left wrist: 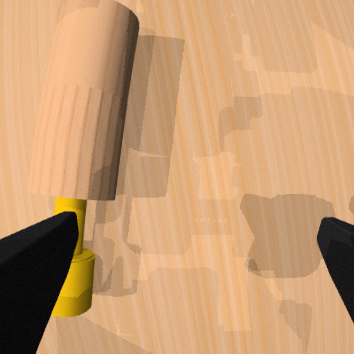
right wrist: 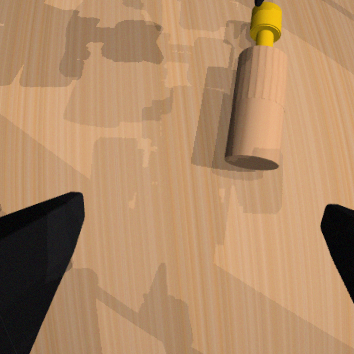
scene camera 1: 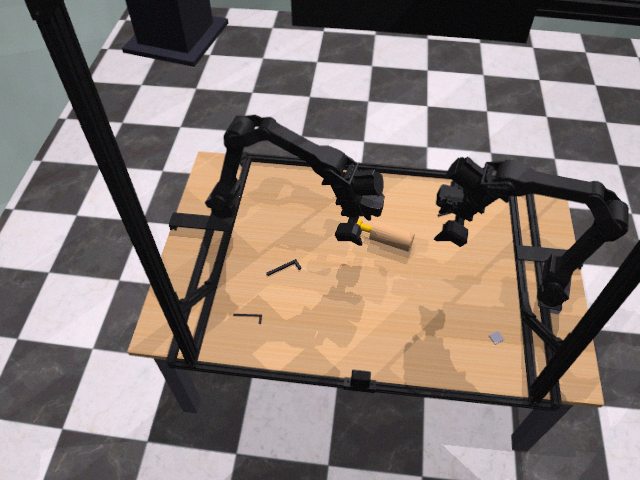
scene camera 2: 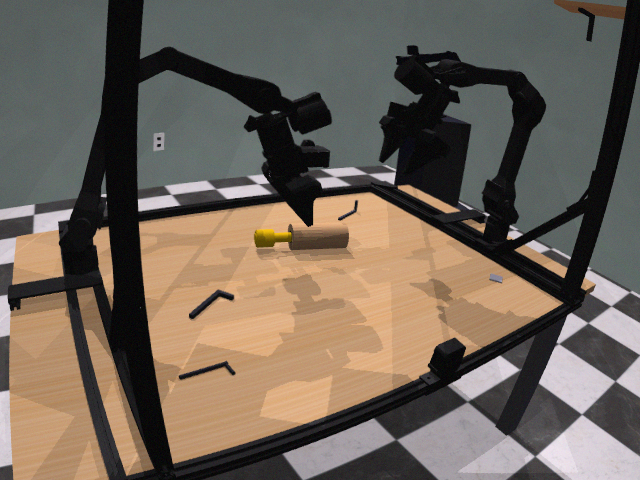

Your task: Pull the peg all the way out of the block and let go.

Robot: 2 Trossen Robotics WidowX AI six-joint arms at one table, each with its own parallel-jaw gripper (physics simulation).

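Frame: origin at the left arm's base, x left, y back, z up, level; metres.
Seen in the pictures: left gripper, between the fingertips: (left wrist: pixel 202 227) (scene camera 1: pixel 365 232) (scene camera 2: pixel 302 216); right gripper, between the fingertips: (right wrist: pixel 207 211) (scene camera 1: pixel 437 226) (scene camera 2: pixel 392 168); left arm's base, origin of its link: (scene camera 1: pixel 223 212) (scene camera 2: pixel 81 270); right arm's base, origin of its link: (scene camera 1: pixel 549 298) (scene camera 2: pixel 494 239).
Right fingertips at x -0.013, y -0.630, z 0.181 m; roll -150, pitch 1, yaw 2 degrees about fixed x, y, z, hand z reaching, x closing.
Note:
Pixels of each thing's top centre, then the offset from my right fingertips to it. "*": a spot on its surface instead. Level surfaces: height alone.
- pale wooden cylindrical block, centre of its top: (left wrist: pixel 69 87) (right wrist: pixel 265 97) (scene camera 2: pixel 319 224) (scene camera 1: pixel 392 230) dx +0.067, dy +0.118, dz -0.145 m
- yellow peg, centre of its top: (left wrist: pixel 58 218) (right wrist: pixel 268 41) (scene camera 2: pixel 285 229) (scene camera 1: pixel 368 225) dx +0.074, dy +0.192, dz -0.155 m
- table, height of its surface: dz -0.200 m
- small grey square, a spot on its surface: (scene camera 2: pixel 495 278) (scene camera 1: pixel 494 337) * dx -0.162, dy -0.216, dz -0.197 m
A pale wooden cylindrical block (scene camera 1: pixel 391 238) (scene camera 2: pixel 323 236) (left wrist: pixel 85 110) (right wrist: pixel 260 105) lies on its side. A yellow peg (scene camera 1: pixel 365 227) (scene camera 2: pixel 264 237) (left wrist: pixel 77 285) (right wrist: pixel 266 21) with a wide head has its thin shank in one end of the block; part of the shank shows outside. My left gripper (left wrist: pixel 202 227) is open and empty, low over the table near the peg. In the left wrist view its left finger partly covers the peg, and the gap between the fingers lies to the right of it. My right gripper (right wrist: pixel 207 211) is open and empty, raised to the right of the block in scene camera 1.
On the table (scene camera 1: pixel 310 341) (scene camera 2: pixel 361 361) lie black L-shaped keys, one (scene camera 1: pixel 282 267) (scene camera 2: pixel 206 303) left of the middle, another (scene camera 1: pixel 249 315) (scene camera 2: pixel 206 369) nearer the front, and a third (scene camera 2: pixel 349 211) behind the block. A small grey square (scene camera 1: pixel 496 337) (scene camera 2: pixel 495 278) lies at the right. Black frame rails border the table.

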